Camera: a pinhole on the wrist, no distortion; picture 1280 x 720 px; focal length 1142.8 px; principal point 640.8 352.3 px. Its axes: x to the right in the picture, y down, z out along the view. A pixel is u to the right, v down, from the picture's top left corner.
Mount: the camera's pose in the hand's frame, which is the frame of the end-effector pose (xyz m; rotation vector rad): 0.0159 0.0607 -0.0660 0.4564 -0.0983 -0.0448
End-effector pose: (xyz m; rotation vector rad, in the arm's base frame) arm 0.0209 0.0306 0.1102 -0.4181 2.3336 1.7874
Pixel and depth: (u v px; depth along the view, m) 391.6 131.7 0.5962
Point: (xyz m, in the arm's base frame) 0.2713 0.3700 -0.2132
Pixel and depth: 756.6 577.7 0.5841
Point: 0.0196 0.4986 -0.1180
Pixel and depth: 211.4 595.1 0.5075
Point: 0.2362 0.4475 0.0192
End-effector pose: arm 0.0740 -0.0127 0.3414 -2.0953 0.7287 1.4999
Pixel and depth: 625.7 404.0 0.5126
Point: -0.1290 0.3578 0.2716
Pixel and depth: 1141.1 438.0 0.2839
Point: -0.0094 0.1426 0.1775
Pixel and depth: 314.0 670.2 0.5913
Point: -0.3248 0.3817 0.3882
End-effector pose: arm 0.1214 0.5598 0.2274 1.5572 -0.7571 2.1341
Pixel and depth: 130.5 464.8 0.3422
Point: 0.3820 0.4464 0.1310
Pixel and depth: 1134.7 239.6 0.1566
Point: 0.1706 0.5342 0.3129
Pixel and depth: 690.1 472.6 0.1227
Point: 0.1447 0.5143 0.2438
